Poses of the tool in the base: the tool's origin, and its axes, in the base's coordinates. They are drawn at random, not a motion.
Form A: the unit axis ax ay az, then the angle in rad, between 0 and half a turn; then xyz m.
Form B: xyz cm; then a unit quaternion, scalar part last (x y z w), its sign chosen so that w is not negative. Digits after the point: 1 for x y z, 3 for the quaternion.
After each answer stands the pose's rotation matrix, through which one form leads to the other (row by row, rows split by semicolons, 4 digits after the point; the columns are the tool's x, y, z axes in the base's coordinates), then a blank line. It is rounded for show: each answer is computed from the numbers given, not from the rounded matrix.
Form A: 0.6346 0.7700 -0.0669 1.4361 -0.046 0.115 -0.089
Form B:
-4.6 11.5 -8.9 0.417 0.507 -0.044 0.753
0.4829 0.4893 0.7262; 0.3567 0.6475 -0.6734; -0.7997 0.5842 0.1382

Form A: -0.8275 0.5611 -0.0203 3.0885 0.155 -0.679 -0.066
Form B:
15.5 -67.9 -6.6 -0.827 0.561 -0.020 0.027
0.3700 -0.9269 0.0633; -0.9290 -0.3694 0.0211; 0.0038 -0.0667 -0.9978

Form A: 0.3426 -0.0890 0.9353 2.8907 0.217 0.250 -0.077
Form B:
21.7 25.0 -7.7 0.340 -0.088 0.928 0.125
-0.7376 -0.2922 0.6087; 0.1722 -0.9531 -0.2489; 0.6529 -0.0788 0.7534

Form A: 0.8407 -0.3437 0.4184 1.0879 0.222 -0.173 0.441
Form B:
22.2 -17.3 44.1 0.435 -0.178 0.217 0.856
0.8429 -0.5253 -0.1160; 0.2158 0.5276 -0.8216; 0.4928 0.6676 0.5581

